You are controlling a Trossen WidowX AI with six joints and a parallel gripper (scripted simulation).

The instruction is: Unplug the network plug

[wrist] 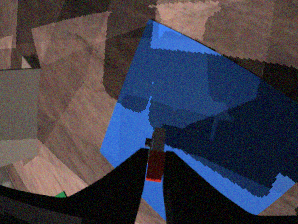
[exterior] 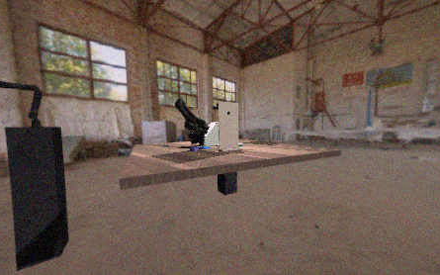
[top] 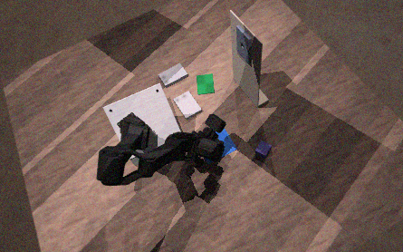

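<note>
The plug lies right at my gripper tip. Round my gripper tip: blue marked square: 10 mm behind, 20 mm below; then grey panel: 220 mm ahead, 110 mm to the left, 140 mm above.
</note>
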